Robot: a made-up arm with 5 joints.
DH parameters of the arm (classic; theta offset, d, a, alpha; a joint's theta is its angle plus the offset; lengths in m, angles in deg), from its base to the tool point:
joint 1: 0 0.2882 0 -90
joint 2: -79.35 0 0.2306 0
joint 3: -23.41 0 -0.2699 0
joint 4: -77.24 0 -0.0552 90
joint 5: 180 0.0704 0 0
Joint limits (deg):
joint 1: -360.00..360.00
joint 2: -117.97..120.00
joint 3: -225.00..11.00
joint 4: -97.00..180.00
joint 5: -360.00..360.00
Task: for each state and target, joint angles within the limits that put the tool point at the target. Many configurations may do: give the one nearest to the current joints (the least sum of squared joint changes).
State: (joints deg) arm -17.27 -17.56 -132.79 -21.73 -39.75
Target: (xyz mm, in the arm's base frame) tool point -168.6 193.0 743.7
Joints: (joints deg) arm -48.86 -31.58 -154.20 -56.27 -39.75
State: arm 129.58 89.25 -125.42 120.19 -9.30
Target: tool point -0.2 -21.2 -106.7
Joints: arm 89.46 120.00 -83.94 94.10 -9.30
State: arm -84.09 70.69 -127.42 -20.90 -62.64
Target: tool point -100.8 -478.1 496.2
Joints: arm -101.91 50.68 -129.93 -52.00 -62.64
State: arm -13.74 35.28 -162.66 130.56 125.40
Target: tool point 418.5 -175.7 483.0
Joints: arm -22.77 46.86 -158.52 125.53 125.40
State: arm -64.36 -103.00 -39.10 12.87 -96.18
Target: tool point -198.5 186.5 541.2
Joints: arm -43.21 -117.97 -44.98 -33.01 -96.18
